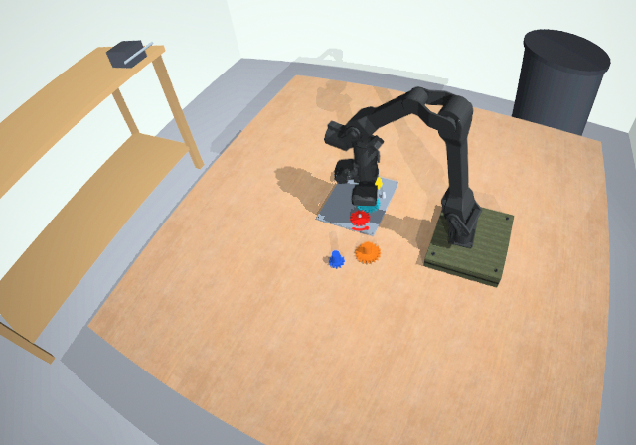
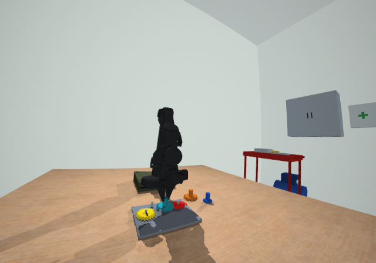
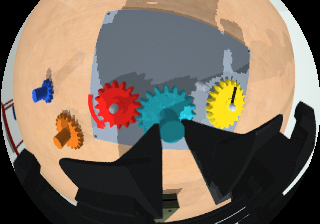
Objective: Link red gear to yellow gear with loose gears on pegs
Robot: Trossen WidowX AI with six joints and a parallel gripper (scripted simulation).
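My gripper tip is now 10 mm above the cyan gear. From my gripper tip the other things lie so: yellow gear 80 mm to the right, 20 mm below, 20 mm ahead; red gear 50 mm to the left, 20 mm below, 10 mm ahead; orange gear 150 mm to the left, 50 mm behind, 20 mm below.
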